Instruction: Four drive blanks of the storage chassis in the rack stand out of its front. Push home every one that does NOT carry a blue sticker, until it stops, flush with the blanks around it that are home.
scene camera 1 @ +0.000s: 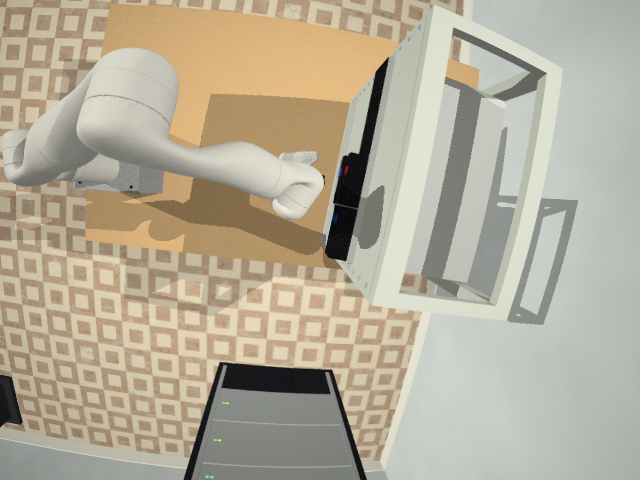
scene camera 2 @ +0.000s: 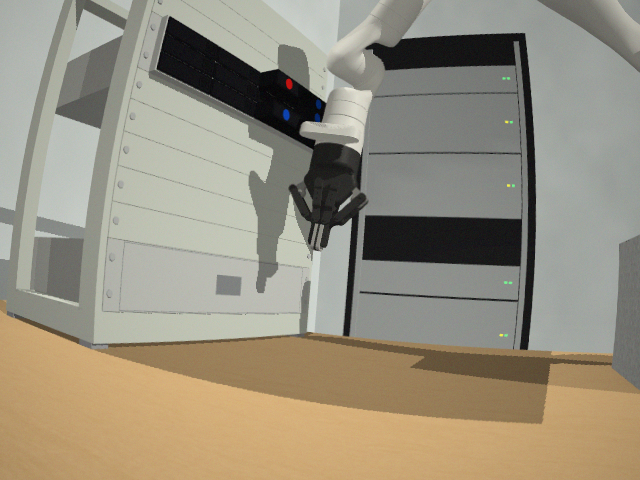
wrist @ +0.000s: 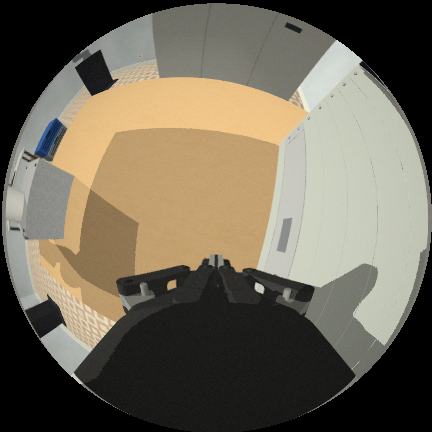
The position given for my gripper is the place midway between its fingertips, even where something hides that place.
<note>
In view: my gripper (scene camera 2: 316,250) and a rack (wrist: 339,220).
My gripper also shows in the wrist view (wrist: 215,262).
</note>
